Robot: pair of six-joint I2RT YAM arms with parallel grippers.
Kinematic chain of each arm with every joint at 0, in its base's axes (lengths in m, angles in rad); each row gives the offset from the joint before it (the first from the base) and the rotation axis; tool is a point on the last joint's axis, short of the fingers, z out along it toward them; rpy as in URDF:
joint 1: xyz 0 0 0.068 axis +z
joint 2: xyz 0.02 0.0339 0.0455 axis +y
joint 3: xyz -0.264 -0.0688 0 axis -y
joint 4: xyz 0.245 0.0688 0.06 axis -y
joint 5: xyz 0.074 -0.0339 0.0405 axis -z
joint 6: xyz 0.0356 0 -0.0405 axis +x
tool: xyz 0 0 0 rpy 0 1.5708 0
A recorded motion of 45 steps. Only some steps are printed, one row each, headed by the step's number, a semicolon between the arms.
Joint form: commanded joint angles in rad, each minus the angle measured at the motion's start. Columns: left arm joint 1, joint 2, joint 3, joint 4, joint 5, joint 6; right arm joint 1, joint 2, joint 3, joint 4, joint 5, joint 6.
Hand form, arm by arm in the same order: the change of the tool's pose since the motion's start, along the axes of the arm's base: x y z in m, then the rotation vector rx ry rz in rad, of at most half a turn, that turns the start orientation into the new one. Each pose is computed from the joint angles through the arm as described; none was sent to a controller.
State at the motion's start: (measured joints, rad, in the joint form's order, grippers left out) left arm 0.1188 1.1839 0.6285 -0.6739 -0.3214 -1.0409; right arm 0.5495 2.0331 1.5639 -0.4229 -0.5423 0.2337
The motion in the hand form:
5: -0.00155 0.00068 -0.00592 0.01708 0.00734 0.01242; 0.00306 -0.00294 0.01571 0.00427 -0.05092 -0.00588
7: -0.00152 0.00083 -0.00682 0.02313 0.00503 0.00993; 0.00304 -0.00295 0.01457 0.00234 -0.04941 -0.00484
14: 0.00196 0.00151 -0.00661 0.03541 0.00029 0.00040; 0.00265 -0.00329 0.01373 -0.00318 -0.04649 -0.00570
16: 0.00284 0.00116 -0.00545 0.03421 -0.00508 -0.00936; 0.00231 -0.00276 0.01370 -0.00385 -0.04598 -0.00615
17: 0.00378 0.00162 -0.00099 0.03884 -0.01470 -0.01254; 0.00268 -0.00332 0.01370 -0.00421 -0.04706 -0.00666
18: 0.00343 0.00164 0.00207 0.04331 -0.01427 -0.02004; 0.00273 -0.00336 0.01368 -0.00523 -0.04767 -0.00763
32: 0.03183 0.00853 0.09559 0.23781 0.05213 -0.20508; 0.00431 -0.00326 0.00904 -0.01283 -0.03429 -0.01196
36: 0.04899 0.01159 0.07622 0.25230 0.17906 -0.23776; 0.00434 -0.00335 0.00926 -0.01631 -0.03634 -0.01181
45: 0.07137 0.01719 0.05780 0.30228 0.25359 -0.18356; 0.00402 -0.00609 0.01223 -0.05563 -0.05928 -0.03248
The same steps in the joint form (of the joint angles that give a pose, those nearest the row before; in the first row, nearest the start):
5: 0.0008 0.0064 -0.0209 0.0204 -0.0207 -0.0053; -0.0080 -0.0190 0.0268 -0.0097 0.0161 -0.0189
7: 0.0008 0.0065 -0.0256 0.0296 -0.0253 -0.0008; -0.0080 -0.0175 0.0253 -0.0097 0.0161 -0.0204
14: 0.0008 0.0187 -0.0195 0.0464 -0.0330 0.0130; -0.0080 -0.0174 0.0238 -0.0143 0.0192 -0.0219
16: -0.0007 0.0172 -0.0165 0.0496 -0.0284 0.0207; -0.0065 -0.0174 0.0238 -0.0143 0.0207 -0.0204
17: 0.0008 0.0096 -0.0043 0.0419 -0.0299 0.0268; -0.0080 -0.0174 0.0238 -0.0143 0.0207 -0.0219
18: 0.0008 0.0019 0.0034 0.0298 -0.0314 0.0360; -0.0080 -0.0174 0.0238 -0.0143 0.0222 -0.0220
32: -0.0007 0.0475 0.3914 -0.2495 -0.1480 0.3044; -0.0095 -0.0051 0.0269 -0.0189 0.0238 -0.0189
36: -0.0007 0.1596 0.4085 -0.2603 -0.1801 0.3414; -0.0095 -0.0052 0.0284 -0.0220 0.0268 -0.0220
45: 0.0008 0.2872 0.4436 -0.2403 -0.2629 0.3031; -0.0111 -0.0143 0.0315 -0.0419 0.0743 -0.0373

